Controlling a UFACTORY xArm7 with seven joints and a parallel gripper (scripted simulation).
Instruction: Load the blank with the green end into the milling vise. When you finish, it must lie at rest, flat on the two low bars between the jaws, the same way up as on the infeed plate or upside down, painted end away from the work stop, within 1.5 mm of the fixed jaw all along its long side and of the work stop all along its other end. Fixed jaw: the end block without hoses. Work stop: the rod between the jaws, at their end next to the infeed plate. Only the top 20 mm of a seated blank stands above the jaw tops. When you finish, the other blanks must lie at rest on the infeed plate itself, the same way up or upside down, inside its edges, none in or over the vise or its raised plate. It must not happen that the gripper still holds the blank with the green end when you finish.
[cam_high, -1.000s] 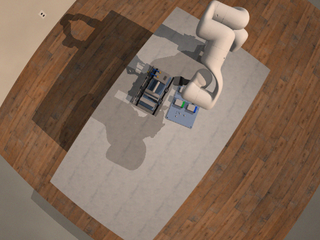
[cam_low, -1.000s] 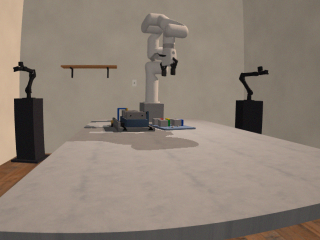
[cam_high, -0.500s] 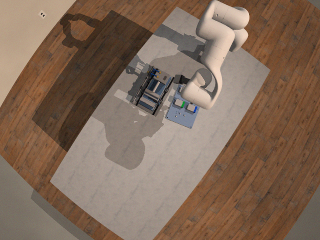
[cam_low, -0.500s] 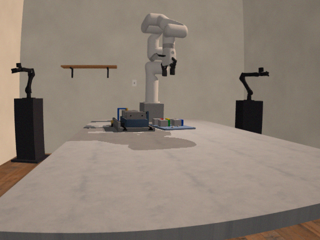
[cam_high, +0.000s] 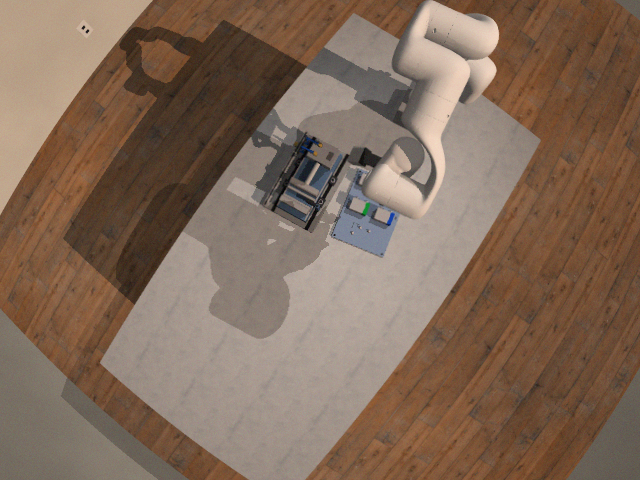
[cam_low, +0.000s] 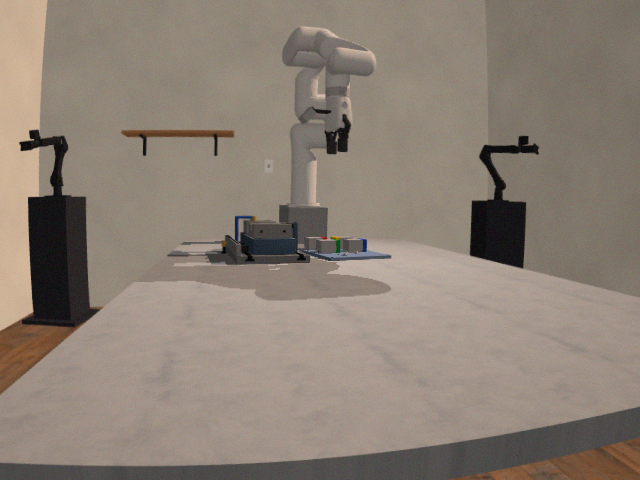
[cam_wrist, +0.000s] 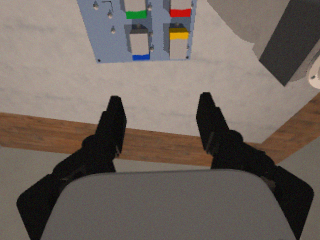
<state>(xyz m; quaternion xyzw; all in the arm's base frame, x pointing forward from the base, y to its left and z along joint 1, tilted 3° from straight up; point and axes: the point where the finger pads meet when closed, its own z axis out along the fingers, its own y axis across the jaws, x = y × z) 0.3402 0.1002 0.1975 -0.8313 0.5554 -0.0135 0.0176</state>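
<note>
Now: hand 6 cm short of the green-ended blank, 3 cm to the left of it and 29 cm above it. From my hand the other things lie so: yellow-ended blank 6 cm behind, 2 cm to the left, 29 cm below; then red-ended blank 3 cm behind, 6 cm to the right, 29 cm below; then blue-ended blank 2 cm ahead, 6 cm to the left, 29 cm below.
</note>
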